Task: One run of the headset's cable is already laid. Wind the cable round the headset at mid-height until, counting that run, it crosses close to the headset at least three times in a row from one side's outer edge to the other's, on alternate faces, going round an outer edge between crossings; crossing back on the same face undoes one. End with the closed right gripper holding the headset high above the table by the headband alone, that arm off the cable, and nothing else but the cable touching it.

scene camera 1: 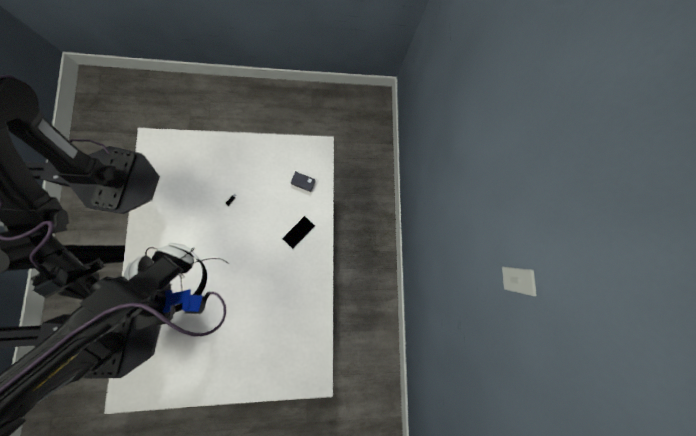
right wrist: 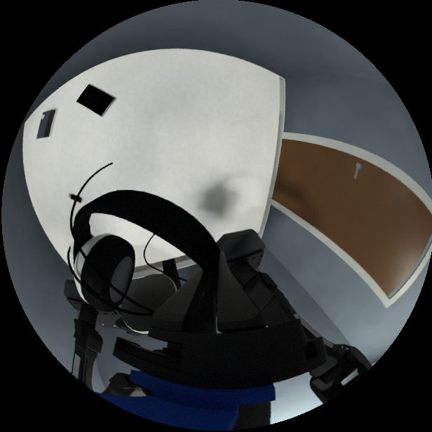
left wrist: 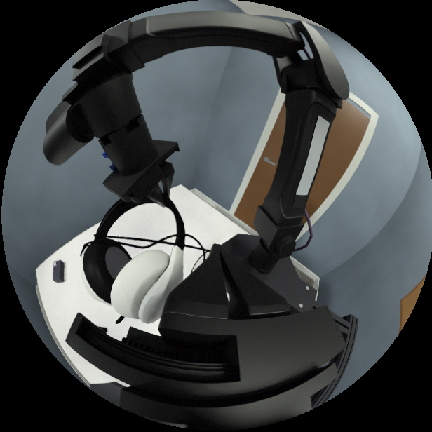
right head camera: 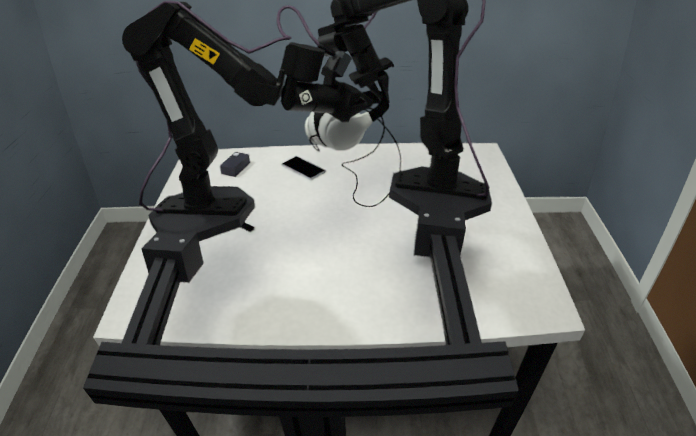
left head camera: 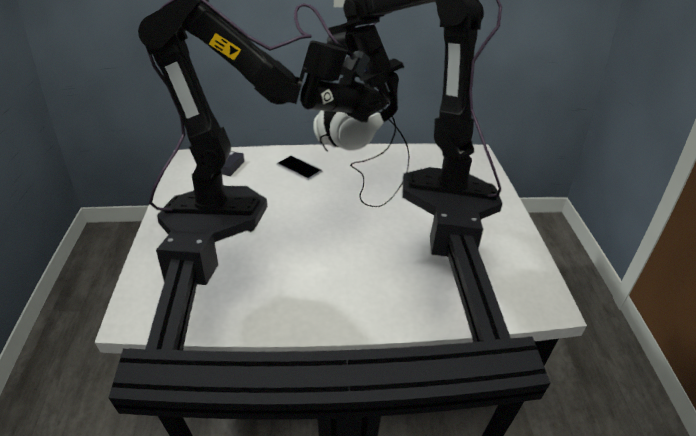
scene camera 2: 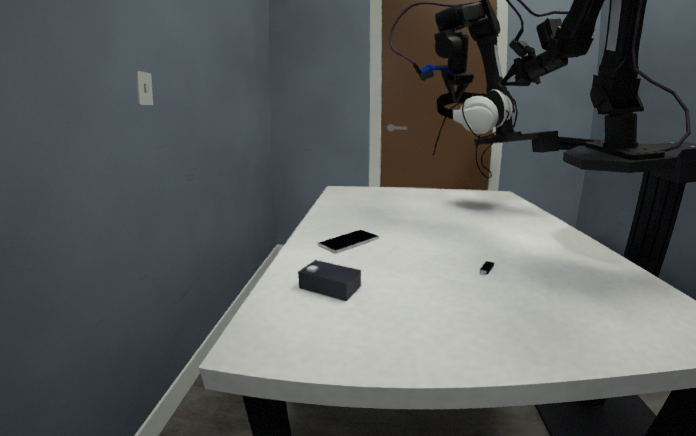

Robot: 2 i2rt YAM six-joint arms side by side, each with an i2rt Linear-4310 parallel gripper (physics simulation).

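Frame: origin at the left arm's base, x left, y back, z up, level; millimetres.
Seen in the pictures: left gripper, fingertip midpoint: (right head camera: 371, 103) (left head camera: 386, 103) (scene camera 2: 501, 83); right gripper, fingertip midpoint: (scene camera 1: 172, 311) (right head camera: 386, 103) (left head camera: 394, 104) (scene camera 2: 454, 101); left arm's base at its link origin: (scene camera 1: 115, 179) (right head camera: 200, 206) (left head camera: 211, 206) (scene camera 2: 620, 151); right arm's base at its link origin: (scene camera 1: 113, 341) (right head camera: 441, 187) (left head camera: 452, 187) (scene camera 2: 505, 135).
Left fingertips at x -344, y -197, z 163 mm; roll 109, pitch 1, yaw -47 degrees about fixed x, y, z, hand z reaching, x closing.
Pixels of each thing's top centre, then the offset from my left fingertips to it. "*": a spot on its surface instead. Level surfaces: height alone.
- white headset at its top centre: (right head camera: 348, 95) (left head camera: 357, 95) (scene camera 2: 472, 88) (scene camera 1: 157, 280) dx +69, dy -99, dz -28 mm
- thin black cable at a spot on its surface: (right head camera: 369, 206) (left head camera: 375, 206) * dx +9, dy -25, dz -293 mm
- phone at its top centre: (scene camera 2: 349, 239) (left head camera: 299, 166) (right head camera: 303, 166) (scene camera 1: 298, 232) dx +285, dy -406, dz -430 mm
- dark box at its top centre: (scene camera 2: 329, 268) (left head camera: 229, 157) (right head camera: 234, 158) (scene camera 1: 302, 180) dx +524, dy -382, dz -397 mm
- small black stick at its top centre: (scene camera 2: 486, 266) (right head camera: 244, 224) (scene camera 1: 230, 199) dx +381, dy -74, dz -430 mm
- white table at its surface level: dz -438 mm
The white headset (left head camera: 354, 130) (right head camera: 341, 132) (scene camera 2: 480, 114) (left wrist: 137, 282) hangs high above the table, earcups lower than its black headband. My right gripper (scene camera 2: 456, 98) (right wrist: 216, 256) is shut on the headband. My left gripper (scene camera 2: 505, 82) (left wrist: 215, 248) is shut and empty, above and near the earcups on the side facing the arm bases; its tips are hidden in the head views. The thin black cable (left head camera: 377, 206) (right head camera: 369, 206) crosses the opening between the headband's arms in the left wrist view, with loops and an end hanging down. The number of crossings cannot be told.
A phone (left head camera: 299, 167) (scene camera 1: 298, 232) (scene camera 2: 348, 240), a dark box (scene camera 1: 303, 181) (scene camera 2: 328, 279) and a small black stick (scene camera 1: 231, 199) (scene camera 2: 486, 268) lie on the white table (scene camera 2: 410, 333). The left forearm reaches across close to the right wrist.
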